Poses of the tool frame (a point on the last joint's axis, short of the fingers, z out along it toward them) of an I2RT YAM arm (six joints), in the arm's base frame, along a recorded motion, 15 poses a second.
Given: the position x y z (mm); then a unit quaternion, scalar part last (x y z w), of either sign.
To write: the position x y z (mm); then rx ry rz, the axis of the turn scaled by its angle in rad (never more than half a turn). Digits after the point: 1 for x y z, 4 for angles.
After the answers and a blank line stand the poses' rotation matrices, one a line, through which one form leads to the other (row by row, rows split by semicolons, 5 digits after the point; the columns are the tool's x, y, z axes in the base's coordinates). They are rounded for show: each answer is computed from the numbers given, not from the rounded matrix.
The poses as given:
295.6 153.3 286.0 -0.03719 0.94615 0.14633 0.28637
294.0 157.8 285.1 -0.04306 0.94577 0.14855 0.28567
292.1 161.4 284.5 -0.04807 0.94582 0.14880 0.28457
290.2 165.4 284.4 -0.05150 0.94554 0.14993 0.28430
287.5 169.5 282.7 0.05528 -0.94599 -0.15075 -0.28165
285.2 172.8 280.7 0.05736 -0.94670 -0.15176 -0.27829
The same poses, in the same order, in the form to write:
295.6 153.3 286.0 -0.0994 2.5287 0.3911
294.0 157.8 285.1 -0.1151 2.5286 0.3972
292.1 161.4 284.5 -0.1286 2.5301 0.3981
290.2 165.4 284.4 -0.1378 2.5297 0.4011
287.5 169.5 282.7 -0.1481 2.5343 0.4039
285.2 172.8 280.7 -0.1539 2.5405 0.4073

-0.83322 -0.15418 0.53101; 0.01343 0.95441 0.29820; -0.55278 0.25560 -0.79316
-0.83308 -0.16632 0.52756; 0.00342 0.95216 0.30559; -0.55314 0.25638 -0.79265
-0.83342 -0.17562 0.52399; -0.00624 0.95110 0.30883; -0.55261 0.25412 -0.79376
-0.83304 -0.18264 0.52219; -0.01214 0.94974 0.31281; -0.55307 0.25425 -0.79339
-0.83524 -0.18951 0.51621; -0.01967 0.94844 0.31635; -0.54954 0.25408 -0.79590
-0.83853 -0.19307 0.50950; -0.02414 0.94736 0.31927; -0.54432 0.25542 -0.79905

